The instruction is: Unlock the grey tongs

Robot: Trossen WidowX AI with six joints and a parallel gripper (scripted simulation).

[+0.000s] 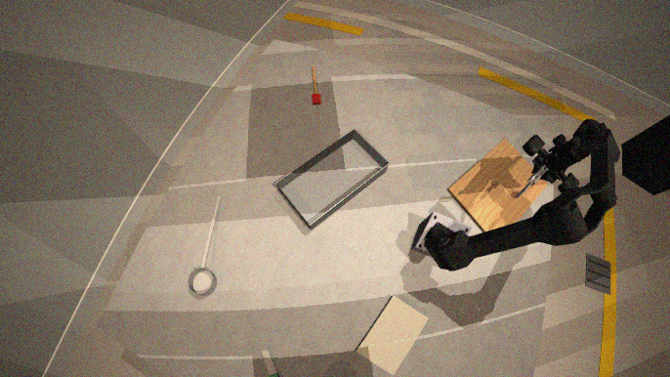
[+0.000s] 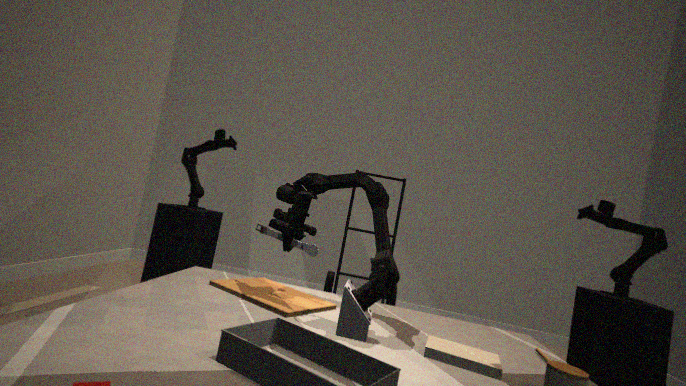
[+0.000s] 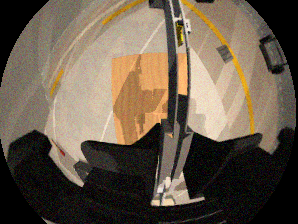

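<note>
My gripper tip is 140 mm above the wooden board, 30 mm short of it and 10 mm to the left of it. Also, from my gripper tip: roasting tin: 550 mm ahead, 280 mm to the left, 120 mm below; pale slab: 590 mm to the left, 180 mm ahead, 140 mm below.
</note>
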